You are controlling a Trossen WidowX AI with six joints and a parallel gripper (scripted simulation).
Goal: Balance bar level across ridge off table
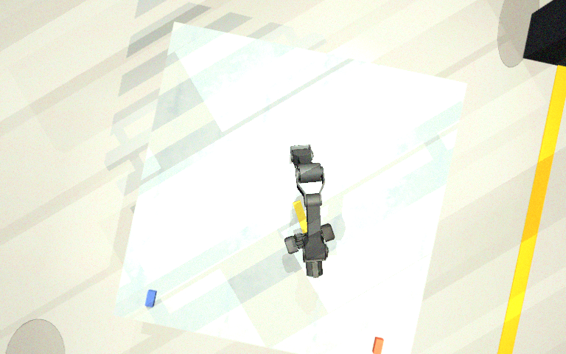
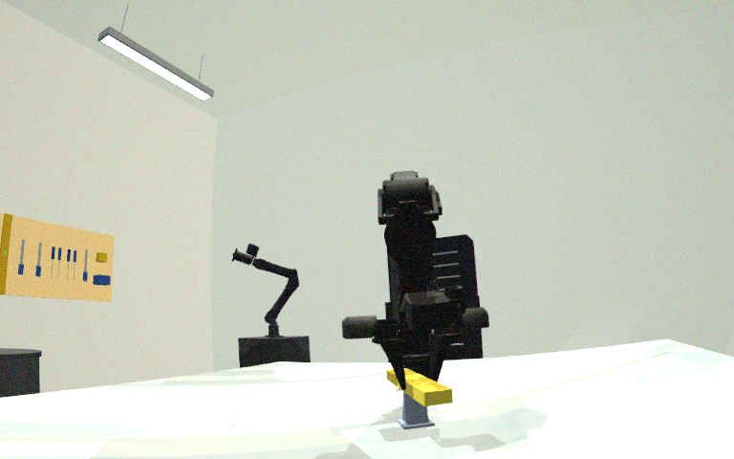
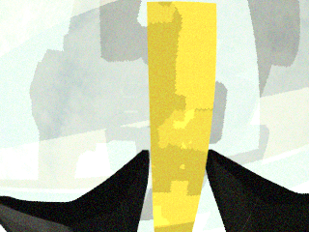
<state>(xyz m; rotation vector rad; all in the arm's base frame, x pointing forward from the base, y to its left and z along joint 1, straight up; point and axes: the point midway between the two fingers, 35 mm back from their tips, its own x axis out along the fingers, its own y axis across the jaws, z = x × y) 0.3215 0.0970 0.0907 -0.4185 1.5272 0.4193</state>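
Now: the yellow bar 20 mm behind my gripper tip and 10 mm to the right of it. From my gripper tip the other things lie so: small orange block (420 mm ahead, 400 mm to the left, 50 mm below); small blue block (600 mm to the right, 420 mm ahead, 50 mm below).
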